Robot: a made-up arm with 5 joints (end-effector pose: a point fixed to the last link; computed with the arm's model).
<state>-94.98 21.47 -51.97 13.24 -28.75</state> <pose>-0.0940 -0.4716 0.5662 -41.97 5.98 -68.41</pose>
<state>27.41 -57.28 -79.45 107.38 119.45</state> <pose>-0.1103 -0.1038 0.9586 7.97 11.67 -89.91</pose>
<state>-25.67 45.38 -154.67 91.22 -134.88</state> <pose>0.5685 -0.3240 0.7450 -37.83 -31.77 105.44</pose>
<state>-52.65 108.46 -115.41 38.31 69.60</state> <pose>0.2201 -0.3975 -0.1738 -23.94 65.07 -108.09</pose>
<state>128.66 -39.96 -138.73 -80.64 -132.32</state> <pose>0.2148 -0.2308 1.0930 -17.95 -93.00 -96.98</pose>
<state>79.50 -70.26 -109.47 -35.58 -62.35</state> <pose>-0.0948 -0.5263 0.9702 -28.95 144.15 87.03</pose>
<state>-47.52 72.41 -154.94 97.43 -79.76</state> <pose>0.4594 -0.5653 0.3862 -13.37 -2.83 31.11</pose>
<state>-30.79 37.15 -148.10 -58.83 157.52</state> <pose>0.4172 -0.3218 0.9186 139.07 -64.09 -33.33</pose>
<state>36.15 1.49 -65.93 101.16 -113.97</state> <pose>0.2738 0.1796 0.7310 21.85 2.09 143.37</pose>
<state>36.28 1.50 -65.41 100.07 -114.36</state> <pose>0.2734 0.1802 0.7287 21.70 1.40 143.92</pose>
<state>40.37 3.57 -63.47 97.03 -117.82</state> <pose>0.2671 0.2057 0.7069 25.29 2.29 150.39</pose>
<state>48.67 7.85 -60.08 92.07 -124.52</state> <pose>0.2454 0.2549 0.6641 33.61 5.78 162.61</pose>
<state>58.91 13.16 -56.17 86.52 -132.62</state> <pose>0.2040 0.3071 0.6124 -44.24 -11.99 -171.62</pose>
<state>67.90 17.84 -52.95 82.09 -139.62</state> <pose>0.1574 0.3425 0.5682 -47.92 -17.11 -155.93</pose>
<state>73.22 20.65 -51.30 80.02 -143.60</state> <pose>0.1266 0.3586 0.5431 -49.91 -20.64 -146.83</pose>
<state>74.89 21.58 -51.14 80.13 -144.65</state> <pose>0.1168 0.3637 0.5361 -50.68 -22.32 -144.13</pose>
